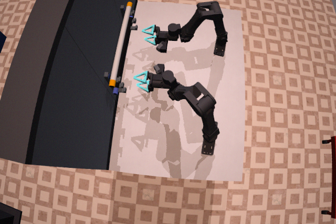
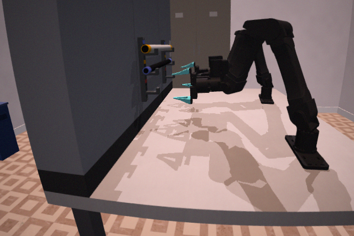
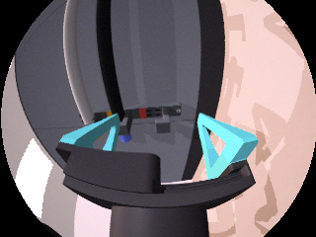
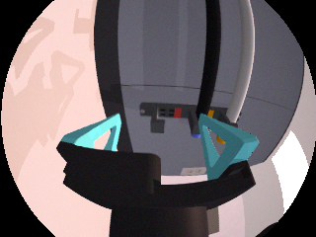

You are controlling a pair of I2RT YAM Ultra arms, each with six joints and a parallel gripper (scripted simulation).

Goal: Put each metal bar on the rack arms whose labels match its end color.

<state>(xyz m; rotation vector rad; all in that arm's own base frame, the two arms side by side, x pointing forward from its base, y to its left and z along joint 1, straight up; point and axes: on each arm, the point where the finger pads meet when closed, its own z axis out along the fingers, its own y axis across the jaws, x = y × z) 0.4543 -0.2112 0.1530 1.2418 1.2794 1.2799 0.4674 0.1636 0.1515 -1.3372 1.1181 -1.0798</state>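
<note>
The dark metal bar lies 14 cm to the right of my left hand, 10 cm ahead of it and 8 cm above it. Also, from my left hand: pale metal bar: 16 cm above, 15 cm to the right, 10 cm ahead; then tall grey wall panel: 27 cm above, 19 cm ahead, 9 cm to the right.
</note>
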